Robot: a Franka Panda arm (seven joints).
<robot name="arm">
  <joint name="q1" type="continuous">
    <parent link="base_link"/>
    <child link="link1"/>
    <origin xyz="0 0 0.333"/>
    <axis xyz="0 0 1"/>
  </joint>
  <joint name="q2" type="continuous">
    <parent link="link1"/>
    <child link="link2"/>
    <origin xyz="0 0 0"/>
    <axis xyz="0 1 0"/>
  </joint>
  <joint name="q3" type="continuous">
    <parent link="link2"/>
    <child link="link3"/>
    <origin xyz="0 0 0.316"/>
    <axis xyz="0 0 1"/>
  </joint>
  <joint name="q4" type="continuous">
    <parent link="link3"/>
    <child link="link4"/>
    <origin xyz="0.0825 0 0"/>
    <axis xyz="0 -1 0"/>
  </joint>
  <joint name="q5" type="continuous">
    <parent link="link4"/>
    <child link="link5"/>
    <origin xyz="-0.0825 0 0.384"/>
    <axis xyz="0 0 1"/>
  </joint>
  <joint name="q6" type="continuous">
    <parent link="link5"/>
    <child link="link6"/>
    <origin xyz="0 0 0"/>
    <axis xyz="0 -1 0"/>
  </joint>
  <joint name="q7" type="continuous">
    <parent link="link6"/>
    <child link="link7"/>
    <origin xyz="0.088 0 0"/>
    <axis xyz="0 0 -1"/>
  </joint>
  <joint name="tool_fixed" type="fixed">
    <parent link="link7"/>
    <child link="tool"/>
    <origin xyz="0 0 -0.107" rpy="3.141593 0 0"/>
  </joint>
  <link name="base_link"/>
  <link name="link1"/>
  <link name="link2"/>
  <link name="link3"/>
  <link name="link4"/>
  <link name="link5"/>
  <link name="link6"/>
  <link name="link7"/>
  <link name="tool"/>
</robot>
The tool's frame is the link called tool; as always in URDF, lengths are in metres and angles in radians. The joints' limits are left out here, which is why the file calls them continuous.
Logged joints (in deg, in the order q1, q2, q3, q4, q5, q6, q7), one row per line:
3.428, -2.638, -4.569, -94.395, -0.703, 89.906, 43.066
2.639, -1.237, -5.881, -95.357, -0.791, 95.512, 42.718
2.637, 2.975, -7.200, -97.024, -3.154, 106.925, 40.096
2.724, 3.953, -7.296, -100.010, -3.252, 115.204, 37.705
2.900, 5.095, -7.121, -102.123, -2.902, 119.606, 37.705
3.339, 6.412, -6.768, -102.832, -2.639, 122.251, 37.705
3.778, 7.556, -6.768, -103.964, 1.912, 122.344, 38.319
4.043, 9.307, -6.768, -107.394, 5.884, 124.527, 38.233
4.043, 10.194, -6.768, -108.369, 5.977, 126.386, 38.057
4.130, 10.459, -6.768, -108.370, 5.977, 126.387, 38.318
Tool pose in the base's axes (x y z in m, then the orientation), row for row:
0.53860, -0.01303, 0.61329, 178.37, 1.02, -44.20
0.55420, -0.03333, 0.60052, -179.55, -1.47, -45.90
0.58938, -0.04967, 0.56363, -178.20, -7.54, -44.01
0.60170, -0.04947, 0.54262, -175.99, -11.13, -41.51
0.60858, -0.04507, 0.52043, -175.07, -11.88, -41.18
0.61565, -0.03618, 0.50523, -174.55, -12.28, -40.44
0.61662, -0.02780, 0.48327, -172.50, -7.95, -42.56
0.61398, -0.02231, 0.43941, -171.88, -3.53, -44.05
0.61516, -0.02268, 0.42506, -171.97, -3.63, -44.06
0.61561, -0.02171, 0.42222, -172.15, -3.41, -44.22
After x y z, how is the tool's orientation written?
As angles about the fixed x, y, z axes (roll, pitch, yaw), in degrees.
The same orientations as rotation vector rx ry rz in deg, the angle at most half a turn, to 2 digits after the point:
165.72, -67.27, -2.43
165.59, -70.11, 2.40
165.51, -66.69, 11.95
167.45, -62.81, 18.51
-167.33, 62.01, -20.08
-167.27, 60.64, -20.89
-163.56, 62.85, -15.51
-161.01, 64.73, -9.58
-161.12, 64.78, -9.67
-161.12, 65.07, -9.28

